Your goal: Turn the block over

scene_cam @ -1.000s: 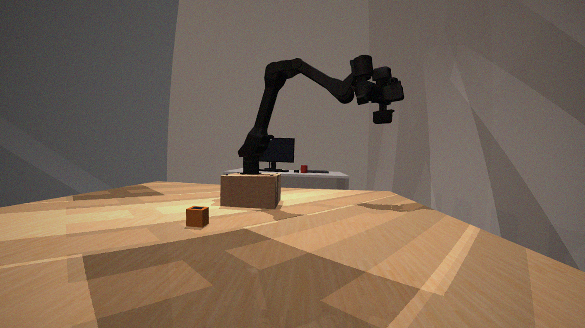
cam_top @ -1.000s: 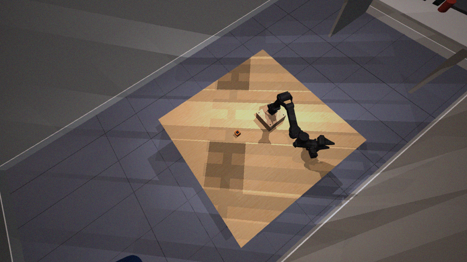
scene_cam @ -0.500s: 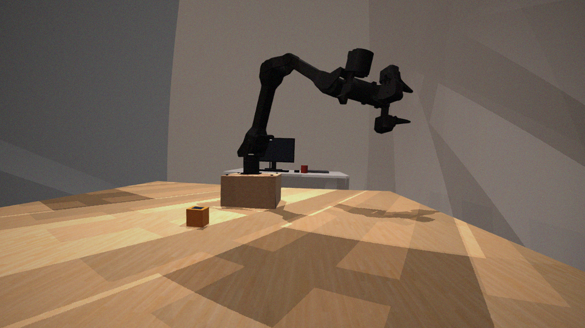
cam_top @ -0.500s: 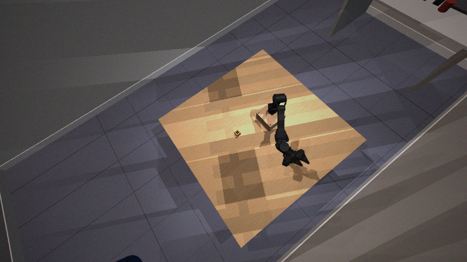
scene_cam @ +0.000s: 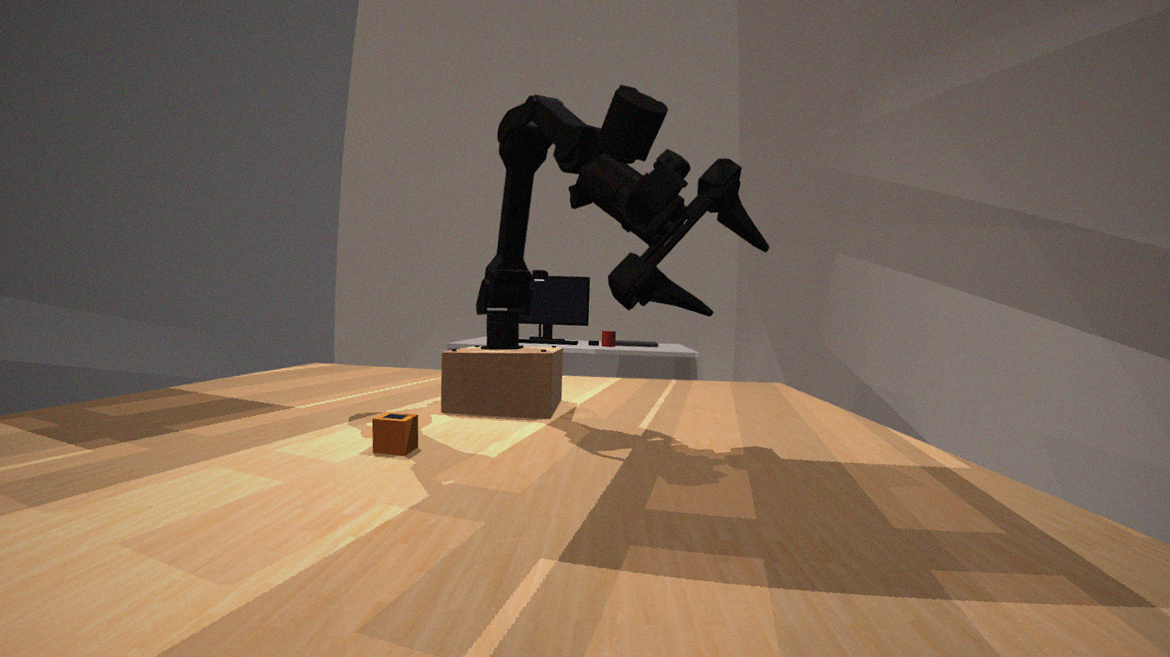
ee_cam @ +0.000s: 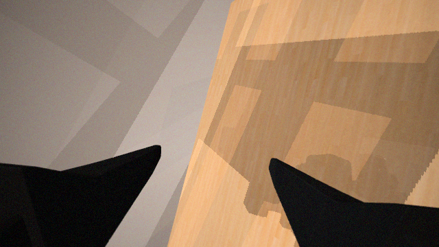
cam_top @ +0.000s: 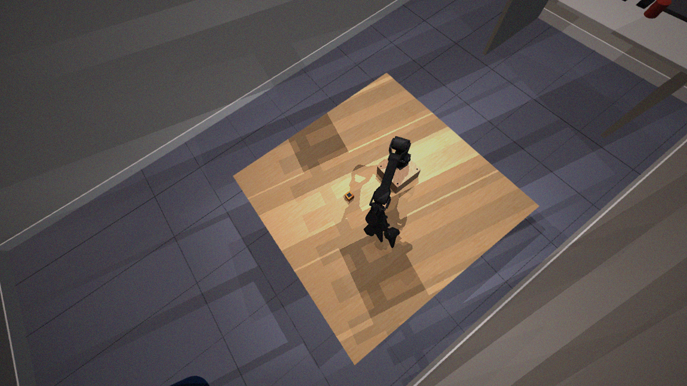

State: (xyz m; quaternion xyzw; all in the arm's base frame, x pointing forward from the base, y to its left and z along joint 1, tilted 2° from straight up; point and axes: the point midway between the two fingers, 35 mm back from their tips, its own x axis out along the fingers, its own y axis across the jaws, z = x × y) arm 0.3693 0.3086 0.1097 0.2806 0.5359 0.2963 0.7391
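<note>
The orange block lies 3 cm behind my gripper tip, 38 cm to the right of it and 17 cm below it.
</note>
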